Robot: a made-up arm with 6 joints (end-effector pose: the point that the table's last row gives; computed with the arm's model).
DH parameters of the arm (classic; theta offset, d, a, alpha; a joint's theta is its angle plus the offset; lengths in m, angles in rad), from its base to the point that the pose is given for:
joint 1: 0 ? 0.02 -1.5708
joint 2: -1.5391 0 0.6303 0
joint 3: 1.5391 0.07 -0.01 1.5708
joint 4: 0 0.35 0 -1.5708
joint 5: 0 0.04 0 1.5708
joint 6: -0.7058 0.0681 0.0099 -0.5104
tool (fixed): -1.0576 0.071 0 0
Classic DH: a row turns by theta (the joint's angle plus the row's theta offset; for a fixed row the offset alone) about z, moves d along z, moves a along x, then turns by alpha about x.
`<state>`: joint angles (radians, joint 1 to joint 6).
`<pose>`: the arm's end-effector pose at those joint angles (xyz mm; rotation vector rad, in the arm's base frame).
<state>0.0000 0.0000 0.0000 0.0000 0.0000 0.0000</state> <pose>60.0 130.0 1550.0 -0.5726 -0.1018 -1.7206</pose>
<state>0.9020 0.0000 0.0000 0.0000 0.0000 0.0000</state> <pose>-64.8 127.7 1550.0 -0.4262 -0.3087 -0.8421</pose>
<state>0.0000 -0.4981 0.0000 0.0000 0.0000 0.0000</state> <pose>-475.2 130.0 1434.3 -0.1325 -0.4535 -1.8309</pose>
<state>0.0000 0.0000 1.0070 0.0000 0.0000 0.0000</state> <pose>456.4 130.0 1309.6 -1.3624 0.6085 -1.2591</pose>
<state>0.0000 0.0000 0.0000 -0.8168 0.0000 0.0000</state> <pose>94.3 89.2 1550.0 -0.6626 0.1569 -2.5080</pose>
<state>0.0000 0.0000 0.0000 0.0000 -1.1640 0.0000</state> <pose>-77.6 130.0 1499.0 0.4929 -0.9113 -1.8475</pose>
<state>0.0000 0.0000 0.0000 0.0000 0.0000 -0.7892</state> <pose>65.3 102.8 1550.0 -0.6604 0.1468 -2.4816</pose>
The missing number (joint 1, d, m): 0.44
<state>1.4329 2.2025 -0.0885 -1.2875 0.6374 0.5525</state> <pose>113.1 846.6 -251.1 -2.9010 -0.5614 -0.7499</pose>
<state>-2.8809 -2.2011 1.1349 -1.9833 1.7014 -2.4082</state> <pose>786.7 262.9 199.8 -1.8519 -1.8477 -0.7948</pose>
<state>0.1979 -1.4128 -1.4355 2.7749 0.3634 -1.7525</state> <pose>-672.4 -48.2 92.6 -1.1903 2.4005 0.7402</pose>
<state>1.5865 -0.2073 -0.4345 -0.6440 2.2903 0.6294</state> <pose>-72.8 -159.0 1328.2 -1.4821 0.6506 0.6850</pose>
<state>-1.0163 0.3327 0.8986 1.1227 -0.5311 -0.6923</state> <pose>403.2 -548.1 1243.3 -0.2532 1.4007 -2.0462</pose>
